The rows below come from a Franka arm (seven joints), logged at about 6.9 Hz.
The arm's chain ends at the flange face. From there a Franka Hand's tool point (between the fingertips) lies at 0.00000 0.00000 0.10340 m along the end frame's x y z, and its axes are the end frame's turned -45 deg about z.
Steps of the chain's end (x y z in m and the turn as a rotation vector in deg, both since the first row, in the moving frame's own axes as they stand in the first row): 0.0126, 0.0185, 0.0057, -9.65, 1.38, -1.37; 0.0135, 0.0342, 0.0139, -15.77, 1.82, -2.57; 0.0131, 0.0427, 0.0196, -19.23, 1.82, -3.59; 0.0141, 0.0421, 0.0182, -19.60, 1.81, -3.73; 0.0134, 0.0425, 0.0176, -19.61, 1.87, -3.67
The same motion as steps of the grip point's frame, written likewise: -0.0145, 0.0361, 0.0042, -7.80, -5.85, -1.37; -0.0317, 0.0563, 0.0100, -12.44, -9.86, -2.57; -0.0419, 0.0665, 0.0138, -14.88, -12.31, -3.59; -0.0412, 0.0672, 0.0122, -15.14, -12.58, -3.73; -0.0419, 0.0671, 0.0116, -15.19, -12.54, -3.67
